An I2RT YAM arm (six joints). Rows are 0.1 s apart.
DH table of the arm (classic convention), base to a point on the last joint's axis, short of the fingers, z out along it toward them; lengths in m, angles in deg. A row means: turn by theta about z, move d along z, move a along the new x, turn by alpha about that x. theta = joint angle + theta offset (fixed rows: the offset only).
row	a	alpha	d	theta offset
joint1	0.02	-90	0.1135	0
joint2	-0.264	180	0	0
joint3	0.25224	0	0	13.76
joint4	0.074	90	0	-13.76
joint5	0	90	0	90
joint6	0	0	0.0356	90
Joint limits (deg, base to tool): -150..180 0..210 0..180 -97..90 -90..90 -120..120
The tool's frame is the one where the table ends.
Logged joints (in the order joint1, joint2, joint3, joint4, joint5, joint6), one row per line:
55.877 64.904 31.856 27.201 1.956 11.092
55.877 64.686 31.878 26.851 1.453 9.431
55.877 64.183 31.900 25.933 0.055 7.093
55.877 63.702 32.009 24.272 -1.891 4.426
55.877 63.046 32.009 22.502 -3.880 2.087
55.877 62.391 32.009 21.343 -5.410 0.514
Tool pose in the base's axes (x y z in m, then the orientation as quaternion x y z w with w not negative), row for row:
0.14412 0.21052 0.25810 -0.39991 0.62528 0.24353 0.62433
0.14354 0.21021 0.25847 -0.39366 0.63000 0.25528 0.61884
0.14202 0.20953 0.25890 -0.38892 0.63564 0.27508 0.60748
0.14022 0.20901 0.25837 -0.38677 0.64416 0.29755 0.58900
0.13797 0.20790 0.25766 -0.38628 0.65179 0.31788 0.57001
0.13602 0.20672 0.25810 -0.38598 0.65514 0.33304 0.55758
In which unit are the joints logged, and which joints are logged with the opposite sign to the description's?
The joints are logged in degrees. Opposite sign: joint6.
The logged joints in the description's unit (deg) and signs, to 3 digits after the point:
55.877 64.904 31.856 27.201 1.956 -11.092
55.877 64.686 31.878 26.851 1.453 -9.431
55.877 64.183 31.900 25.933 0.055 -7.093
55.877 63.702 32.009 24.272 -1.891 -4.426
55.877 63.046 32.009 22.502 -3.880 -2.087
55.877 62.391 32.009 21.343 -5.410 -0.514

